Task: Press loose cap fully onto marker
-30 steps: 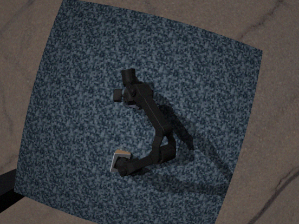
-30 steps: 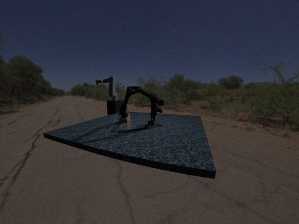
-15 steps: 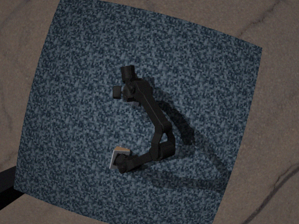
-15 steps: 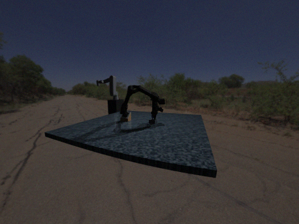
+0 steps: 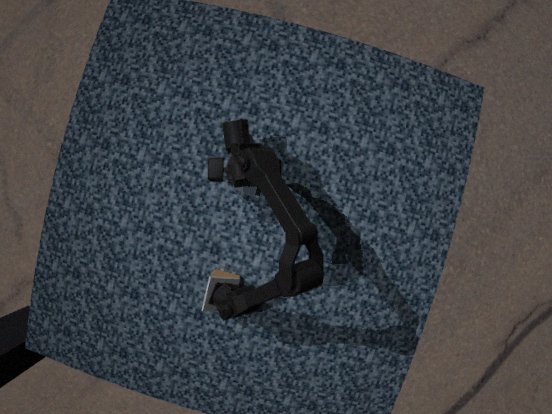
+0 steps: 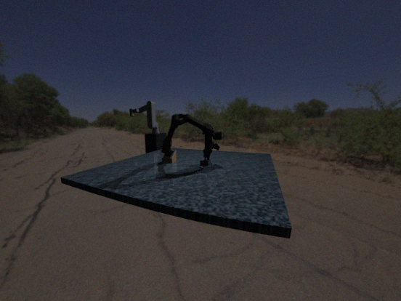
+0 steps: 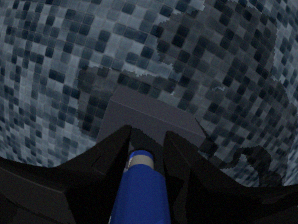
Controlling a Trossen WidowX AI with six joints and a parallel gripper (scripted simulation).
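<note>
My gripper tip is now 50 mm below the blue cap, 20 mm past it and 10 mm to the left of it. Round my gripper tip: dark holder block (20 mm below, 20 mm behind, 10 mm to the right).
</note>
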